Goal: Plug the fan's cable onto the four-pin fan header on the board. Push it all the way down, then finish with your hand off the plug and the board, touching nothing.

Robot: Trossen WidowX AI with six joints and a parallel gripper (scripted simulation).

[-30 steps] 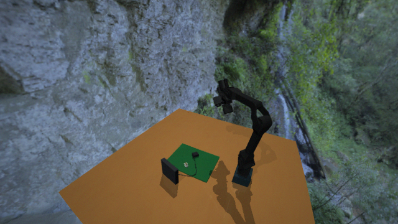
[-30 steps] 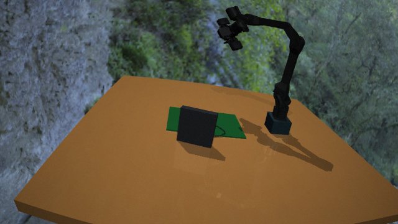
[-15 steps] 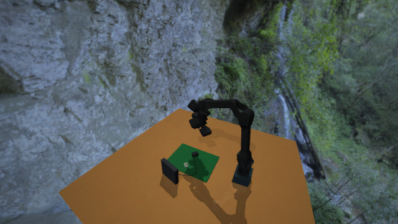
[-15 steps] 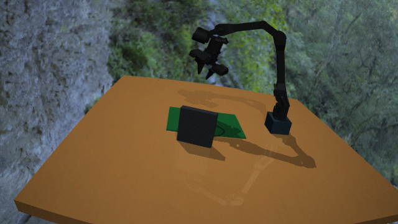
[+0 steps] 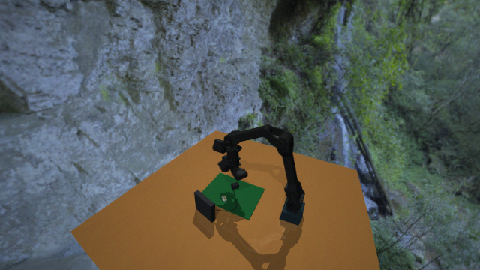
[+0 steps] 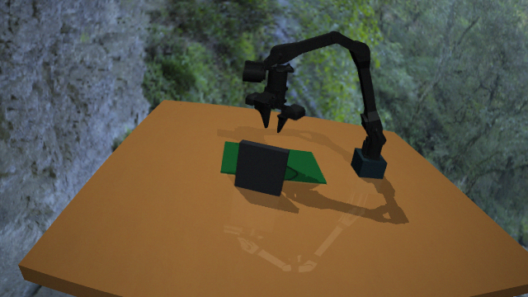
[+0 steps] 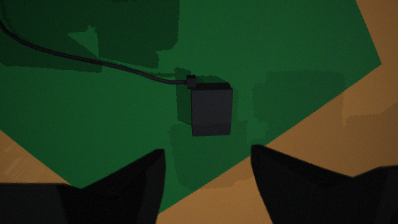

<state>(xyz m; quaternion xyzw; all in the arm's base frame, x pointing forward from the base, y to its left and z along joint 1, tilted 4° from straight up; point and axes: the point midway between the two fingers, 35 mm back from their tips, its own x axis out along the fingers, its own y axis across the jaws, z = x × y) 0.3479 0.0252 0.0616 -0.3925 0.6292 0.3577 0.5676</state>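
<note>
My gripper tip is 7 cm above the black plug and 1 cm to the left of it. Also, from my gripper tip: white four-pin fan header: 11 cm to the left, 9 cm below, 1 cm behind; then black fan: 23 cm to the left, 3 cm below; then green board: 10 cm below, 4 cm to the left, 2 cm behind.
</note>
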